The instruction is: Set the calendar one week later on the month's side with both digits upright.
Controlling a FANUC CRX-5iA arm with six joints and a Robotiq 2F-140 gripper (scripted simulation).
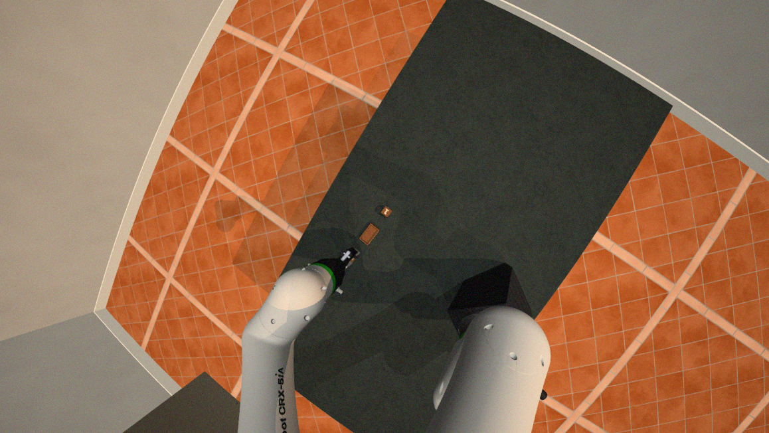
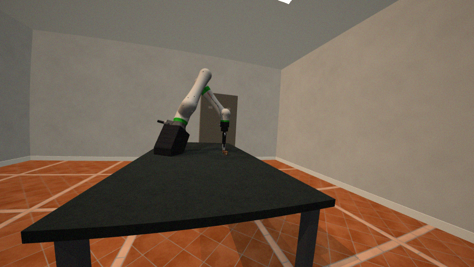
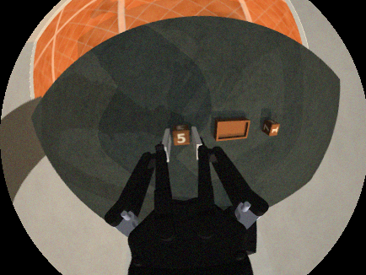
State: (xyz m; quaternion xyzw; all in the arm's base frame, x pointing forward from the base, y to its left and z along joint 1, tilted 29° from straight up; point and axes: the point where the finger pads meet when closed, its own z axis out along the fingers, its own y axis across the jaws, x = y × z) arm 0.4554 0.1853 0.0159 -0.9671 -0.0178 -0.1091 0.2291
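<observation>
Now: the brown cube 30 mm below my hand. From my hand the other things lie so: brown tray 10 mm ahead, 110 mm to the right, 30 mm below.
</observation>
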